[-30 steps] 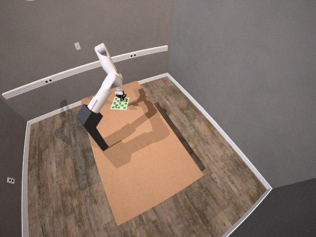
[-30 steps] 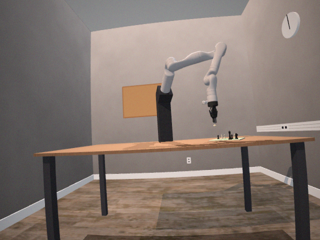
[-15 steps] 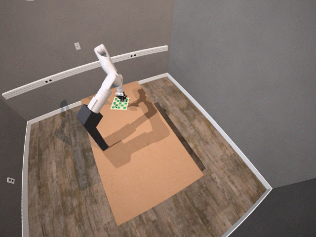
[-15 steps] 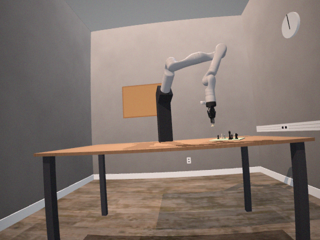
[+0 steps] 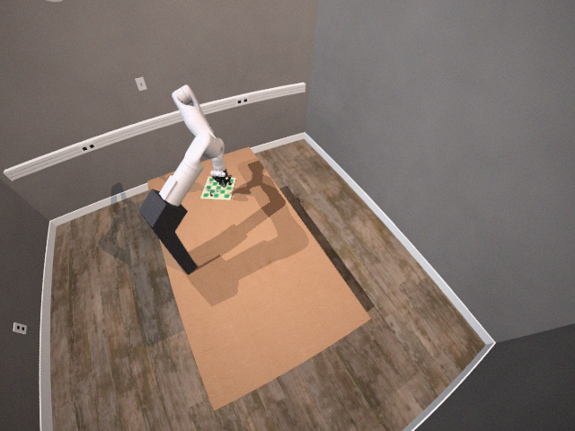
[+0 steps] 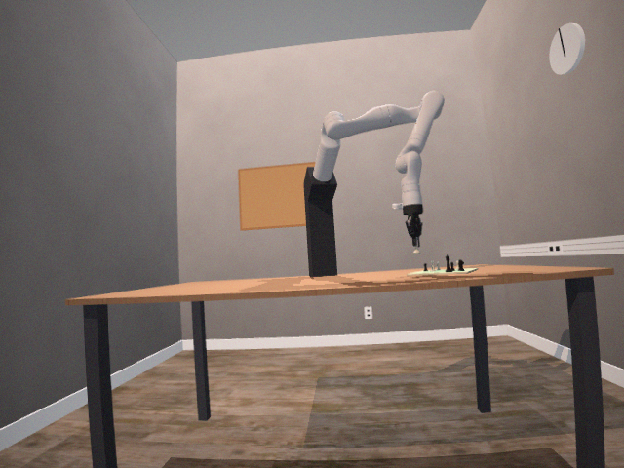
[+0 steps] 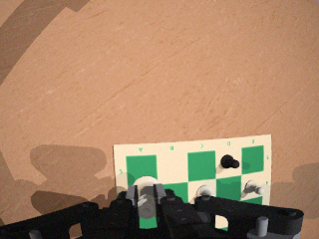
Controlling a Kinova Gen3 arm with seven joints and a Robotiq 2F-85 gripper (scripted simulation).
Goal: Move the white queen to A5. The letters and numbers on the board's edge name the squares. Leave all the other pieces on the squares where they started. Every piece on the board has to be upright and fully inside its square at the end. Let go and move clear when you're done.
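The cream chessboard lies 120 mm below my hand, 100 mm to the left of it and 20 mm behind it. From my hand the other things lie so: white queen (20 mm below).
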